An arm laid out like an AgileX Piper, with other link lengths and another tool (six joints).
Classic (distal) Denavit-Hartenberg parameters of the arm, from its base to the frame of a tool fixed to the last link. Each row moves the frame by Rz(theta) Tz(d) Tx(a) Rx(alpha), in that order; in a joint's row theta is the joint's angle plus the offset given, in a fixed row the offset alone. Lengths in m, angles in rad.
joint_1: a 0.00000; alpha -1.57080; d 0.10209; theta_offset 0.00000
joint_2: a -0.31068; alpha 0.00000; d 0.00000; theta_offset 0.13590
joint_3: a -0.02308; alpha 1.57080; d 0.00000; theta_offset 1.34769
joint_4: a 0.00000; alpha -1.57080; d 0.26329; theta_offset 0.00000
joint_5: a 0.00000; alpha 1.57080; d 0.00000; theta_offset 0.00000
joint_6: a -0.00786; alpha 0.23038; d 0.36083; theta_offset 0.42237
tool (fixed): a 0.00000; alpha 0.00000; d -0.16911; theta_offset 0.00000
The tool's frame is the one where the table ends.
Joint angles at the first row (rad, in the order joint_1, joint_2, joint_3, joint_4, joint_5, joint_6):
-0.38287 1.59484 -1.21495 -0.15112 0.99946 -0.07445
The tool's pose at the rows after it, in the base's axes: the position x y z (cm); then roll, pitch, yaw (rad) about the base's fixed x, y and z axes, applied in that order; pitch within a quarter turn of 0, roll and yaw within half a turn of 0:
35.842, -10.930, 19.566, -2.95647, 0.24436, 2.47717
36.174, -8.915, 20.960, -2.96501, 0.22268, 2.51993
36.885, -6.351, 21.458, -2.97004, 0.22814, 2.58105
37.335, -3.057, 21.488, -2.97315, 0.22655, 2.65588
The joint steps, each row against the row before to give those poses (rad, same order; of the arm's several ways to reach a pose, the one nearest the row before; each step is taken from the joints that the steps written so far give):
0.00685 -0.01534 -0.08643 0.12311 0.13341 -0.05635
0.04718 -0.00038 -0.05526 0.01499 0.07402 -0.00153
0.07155 -0.00001 -0.01687 0.00097 0.01033 0.00931
0.08963 -0.00002 -0.00085 0.00001 0.00162 0.01447

